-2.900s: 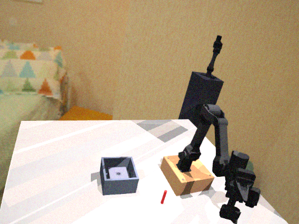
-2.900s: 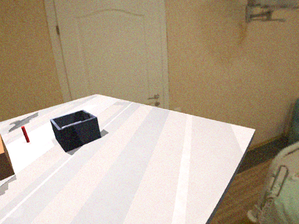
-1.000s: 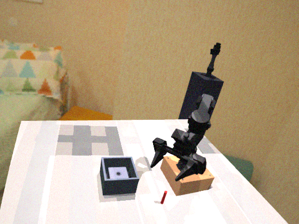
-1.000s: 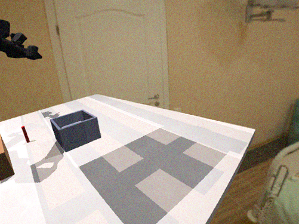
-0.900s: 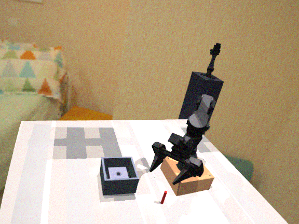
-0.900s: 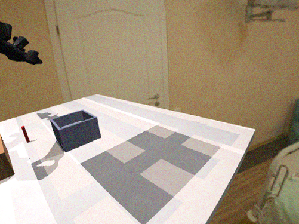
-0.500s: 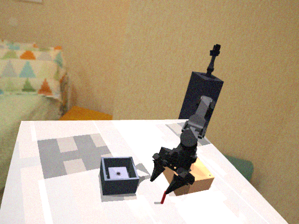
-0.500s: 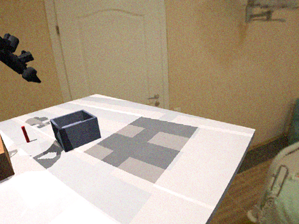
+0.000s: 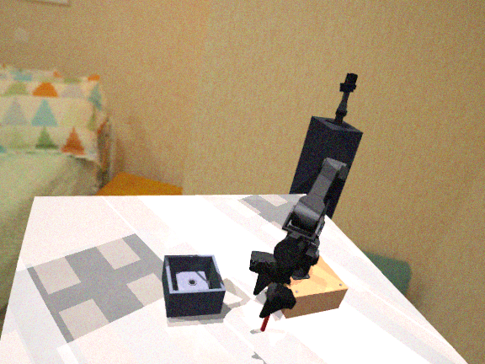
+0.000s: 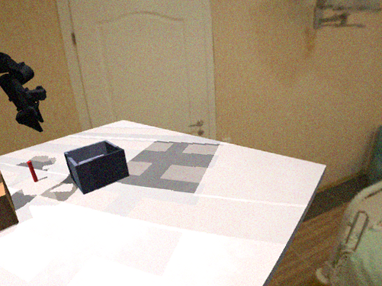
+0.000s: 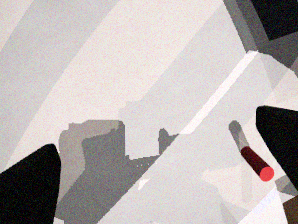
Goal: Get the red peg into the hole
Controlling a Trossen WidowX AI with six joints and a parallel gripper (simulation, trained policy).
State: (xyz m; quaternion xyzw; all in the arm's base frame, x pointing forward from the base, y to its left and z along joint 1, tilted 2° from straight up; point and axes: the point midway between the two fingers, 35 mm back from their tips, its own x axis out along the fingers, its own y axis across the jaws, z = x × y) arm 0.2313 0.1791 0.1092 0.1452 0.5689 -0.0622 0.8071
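My gripper tip is now 80 mm past the red peg, 50 mm to the left of it and 140 mm above it. Round my gripper tip: dark box 100 mm ahead, 220 mm to the right, 150 mm below; then light grey plate 100 mm ahead, 220 mm to the right, 130 mm below.
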